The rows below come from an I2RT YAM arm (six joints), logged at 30 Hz.
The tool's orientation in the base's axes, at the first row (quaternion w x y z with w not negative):
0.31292, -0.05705, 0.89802, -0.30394
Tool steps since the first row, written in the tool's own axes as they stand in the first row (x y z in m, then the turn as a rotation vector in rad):
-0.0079, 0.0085, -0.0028, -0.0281, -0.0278, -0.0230
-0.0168, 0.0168, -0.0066, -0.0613, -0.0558, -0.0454
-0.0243, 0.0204, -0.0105, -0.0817, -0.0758, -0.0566
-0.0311, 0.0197, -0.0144, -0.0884, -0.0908, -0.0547
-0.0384, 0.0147, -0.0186, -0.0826, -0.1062, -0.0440
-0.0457, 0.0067, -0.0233, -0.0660, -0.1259, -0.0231
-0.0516, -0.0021, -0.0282, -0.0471, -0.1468, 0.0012
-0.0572, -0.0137, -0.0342, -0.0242, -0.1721, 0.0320
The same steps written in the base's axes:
0.0054, 0.0106, 0.0010, 0.0063, -0.0025, 0.0452
0.0109, 0.0219, 0.0032, 0.0169, -0.0040, 0.0929
0.0149, 0.0290, 0.0075, 0.0247, -0.0085, 0.1222
0.0179, 0.0324, 0.0139, 0.0299, -0.0197, 0.1333
0.0208, 0.0326, 0.0232, 0.0303, -0.0393, 0.1326
0.0231, 0.0307, 0.0346, 0.0278, -0.0707, 0.1223
0.0241, 0.0278, 0.0459, 0.0254, -0.1055, 0.1095
0.0240, 0.0231, 0.0593, 0.0233, -0.1484, 0.0930

